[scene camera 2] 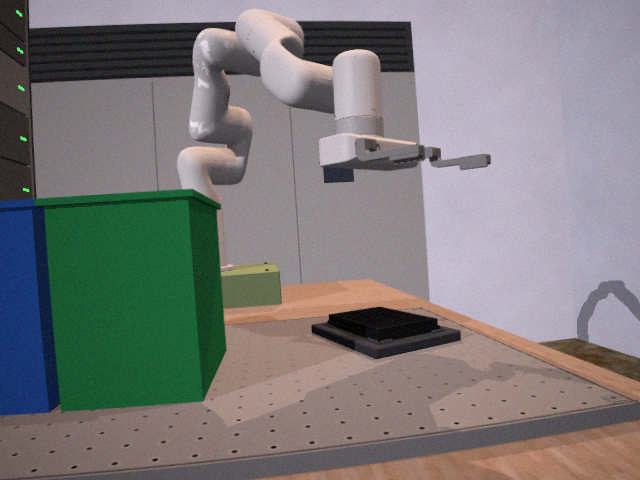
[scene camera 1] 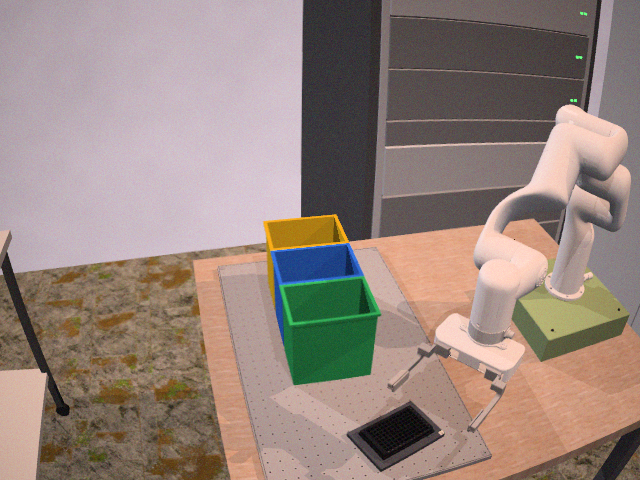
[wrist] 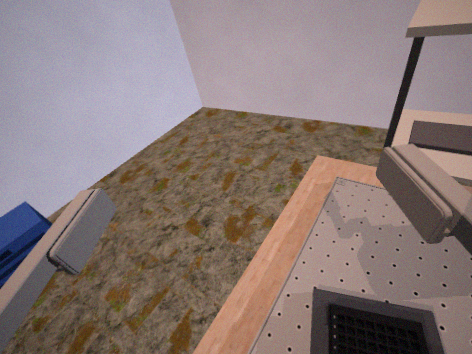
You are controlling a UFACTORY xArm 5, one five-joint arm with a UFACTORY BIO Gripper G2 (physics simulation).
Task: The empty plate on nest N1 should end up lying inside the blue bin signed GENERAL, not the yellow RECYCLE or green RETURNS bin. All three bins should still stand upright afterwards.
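Seen in the pictures: end effector, tool point: (scene camera 2: 443, 158) (scene camera 1: 437, 401) (wrist: 232, 210); arm's base, origin of the base link: (scene camera 1: 564, 287).
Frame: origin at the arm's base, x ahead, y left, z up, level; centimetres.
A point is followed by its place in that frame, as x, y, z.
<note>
The black gridded plate (scene camera 1: 397, 429) {60.6, 25.4, -3.5} (scene camera 2: 382, 321) {63.5, 25.0, -3.5} (wrist: 377, 334) {64.7, 26.6, -3.5} lies flat in the dark grey nest (scene camera 1: 382, 463) {66.0, 32.2, -4.8} (scene camera 2: 418, 345) {68.5, 27.4, -5.5} (wrist: 320, 320) {63.7, 31.8, -4.8}, at the near end of the board. My gripper (scene camera 1: 431, 407) {60.1, 35.9, 16.4} (scene camera 2: 448, 157) {60.1, 35.9, 16.4} (wrist: 249, 212) {60.1, 35.9, 16.4} is wide open and empty, well above the height of the plate. In the wrist view the plate is low at the right, cut by the bottom edge. The blue bin (scene camera 1: 316, 262) {64.5, -19.1, 8.0} (scene camera 2: 18, 310) {75.1, -9.9, 2.8} stands upright between the yellow bin (scene camera 1: 305, 232) {63.5, -32.1, 8.1} and the green bin (scene camera 1: 333, 346) {68.0, 5.5, 4.4} (scene camera 2: 124, 304) {75.8, -1.0, 2.7}, both upright. The bin signs and floors are hidden.
The perforated board (scene camera 1: 248, 335) {82.3, -13.8, -6.1} (scene camera 2: 310, 428) {84.2, 12.9, -6.0} (wrist: 350, 265) {72.1, 30.4, -6.0} lies on the wooden table (scene camera 1: 578, 403) {15.4, 33.3, -7.3} (wrist: 265, 270) {66.9, 40.5, -7.3}. The green bin stands nearest the nest. The arm's olive base block (scene camera 1: 584, 325) {4.1, 16.0, 0.1} (scene camera 2: 250, 289) {17.0, 10.0, -3.6} is behind the gripper. A blue box (wrist: 20, 232) shows beyond the left finger.
</note>
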